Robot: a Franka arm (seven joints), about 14 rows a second.
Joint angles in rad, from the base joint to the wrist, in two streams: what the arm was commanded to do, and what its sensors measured. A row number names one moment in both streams.
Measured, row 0:
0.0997 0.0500 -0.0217 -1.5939 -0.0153 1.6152 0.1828
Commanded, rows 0 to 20:
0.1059 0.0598 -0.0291 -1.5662 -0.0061 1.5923 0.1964
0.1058 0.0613 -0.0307 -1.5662 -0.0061 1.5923 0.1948
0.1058 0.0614 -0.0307 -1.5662 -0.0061 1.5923 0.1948
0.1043 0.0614 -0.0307 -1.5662 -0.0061 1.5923 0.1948
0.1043 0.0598 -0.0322 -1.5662 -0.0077 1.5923 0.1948
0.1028 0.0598 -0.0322 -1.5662 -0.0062 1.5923 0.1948
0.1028 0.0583 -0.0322 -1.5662 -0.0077 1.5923 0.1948
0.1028 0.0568 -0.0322 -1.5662 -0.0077 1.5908 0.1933
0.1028 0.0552 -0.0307 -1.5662 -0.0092 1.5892 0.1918
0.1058 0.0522 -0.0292 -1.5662 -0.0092 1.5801 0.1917
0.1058 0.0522 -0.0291 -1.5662 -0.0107 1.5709 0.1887
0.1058 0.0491 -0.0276 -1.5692 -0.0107 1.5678 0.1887
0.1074 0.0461 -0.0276 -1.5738 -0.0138 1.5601 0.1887
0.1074 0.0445 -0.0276 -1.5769 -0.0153 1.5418 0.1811
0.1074 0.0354 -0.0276 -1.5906 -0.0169 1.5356 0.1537
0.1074 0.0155 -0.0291 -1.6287 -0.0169 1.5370 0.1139
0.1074 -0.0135 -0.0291 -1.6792 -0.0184 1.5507 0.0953
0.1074 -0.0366 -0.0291 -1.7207 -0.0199 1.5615 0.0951
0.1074 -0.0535 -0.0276 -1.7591 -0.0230 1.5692 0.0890
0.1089 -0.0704 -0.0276 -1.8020 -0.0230 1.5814 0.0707
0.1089 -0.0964 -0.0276 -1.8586 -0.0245 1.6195 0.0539
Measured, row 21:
0.0993 -0.0115 -0.0226 -1.7260 -0.0165 1.5590 0.0901
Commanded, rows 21 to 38:
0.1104 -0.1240 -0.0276 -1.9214 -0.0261 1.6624 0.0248
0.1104 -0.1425 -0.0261 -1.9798 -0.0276 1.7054 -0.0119
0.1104 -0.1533 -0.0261 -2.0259 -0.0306 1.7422 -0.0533
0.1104 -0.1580 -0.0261 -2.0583 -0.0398 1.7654 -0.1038
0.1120 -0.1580 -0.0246 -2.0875 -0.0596 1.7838 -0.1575
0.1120 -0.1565 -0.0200 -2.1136 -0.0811 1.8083 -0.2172
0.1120 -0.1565 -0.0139 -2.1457 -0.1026 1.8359 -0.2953
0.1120 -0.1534 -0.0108 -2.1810 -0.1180 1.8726 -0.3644
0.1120 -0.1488 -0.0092 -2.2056 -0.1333 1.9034 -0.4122
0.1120 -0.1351 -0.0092 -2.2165 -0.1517 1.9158 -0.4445
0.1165 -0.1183 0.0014 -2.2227 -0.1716 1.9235 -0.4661
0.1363 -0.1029 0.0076 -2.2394 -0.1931 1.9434 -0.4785
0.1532 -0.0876 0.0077 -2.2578 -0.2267 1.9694 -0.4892
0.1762 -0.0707 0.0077 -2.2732 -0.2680 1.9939 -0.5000
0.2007 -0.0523 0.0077 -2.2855 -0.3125 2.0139 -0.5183
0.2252 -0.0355 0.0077 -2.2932 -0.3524 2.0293 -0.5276
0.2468 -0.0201 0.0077 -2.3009 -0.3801 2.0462 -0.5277
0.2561 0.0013 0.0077 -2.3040 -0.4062 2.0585 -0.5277
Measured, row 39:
0.2272 -0.0269 0.0160 -2.2947 -0.3549 2.0282 -0.4992
